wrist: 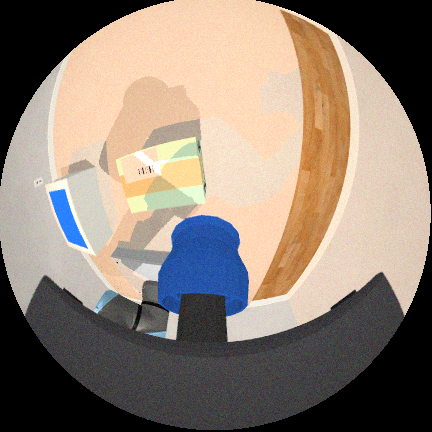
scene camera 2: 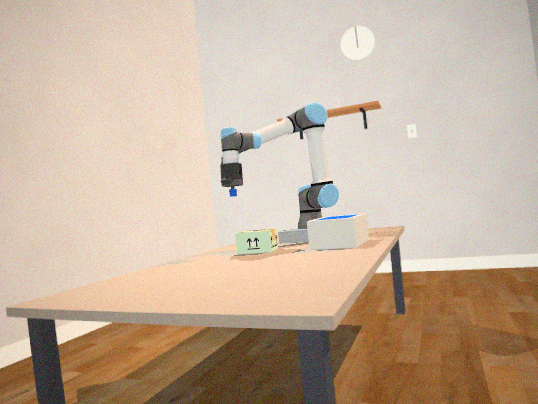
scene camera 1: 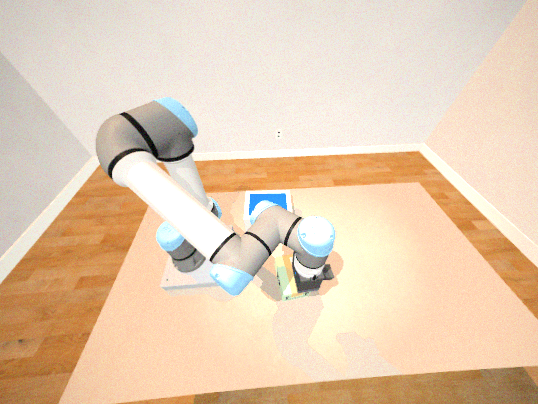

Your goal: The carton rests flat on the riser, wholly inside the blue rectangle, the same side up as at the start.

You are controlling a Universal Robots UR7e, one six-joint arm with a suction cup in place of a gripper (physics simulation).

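Frame: origin at the arm's base, x ahead, y left, z up, level; centimetres.
Seen in the pictures: end effector, tool point: (wrist: 204, 244) (scene camera 2: 233, 196); arm's base, origin of the base link: (scene camera 1: 190, 256).
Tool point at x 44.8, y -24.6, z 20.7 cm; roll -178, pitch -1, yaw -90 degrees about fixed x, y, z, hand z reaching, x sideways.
Observation:
Pixels of each thing's middle, then the offset from my tool point to it. "pt": a spot on its surface instead. Level surfaces: height alone.
- carton, body centre: (wrist: 164, 173) (scene camera 2: 256, 241) (scene camera 1: 291, 276) dx +0.2, dy +9.4, dz -21.5 cm
- riser, body centre: (wrist: 76, 210) (scene camera 2: 339, 230) (scene camera 1: 268, 210) dx -5.3, dy +46.2, dz -20.2 cm
- white block with a blue rectangle, surface spot: (wrist: 69, 218) pt dx -5.0, dy +41.9, dz -14.2 cm
- table, its level: dz -26.2 cm
The carton (scene camera 1: 287, 281) (scene camera 2: 256, 242) (wrist: 165, 176) lies flat on the table beside the riser, apart from it. It is pale green with an orange tape band and a barcode label on top; two arrows on its side point up. The riser (scene camera 2: 332, 236) (wrist: 92, 205) is a white block with a blue rectangle (scene camera 1: 267, 199) (scene camera 2: 340, 217) (wrist: 69, 218) on top. No carton is on the riser. My gripper, a blue suction cup (scene camera 2: 233, 192) (wrist: 204, 250), hangs well above the carton's height with nothing on it. In scene camera 1 the arm's wrist hides the cup and part of the carton.
The arm's grey base plate (scene camera 1: 187, 282) stands on the table (scene camera 1: 425, 300) (scene camera 2: 200, 287), to the left of the carton in scene camera 1. The forearm and wrist partly cover the riser in that view. A wooden wall shelf (scene camera 2: 355, 108) is behind the arm.

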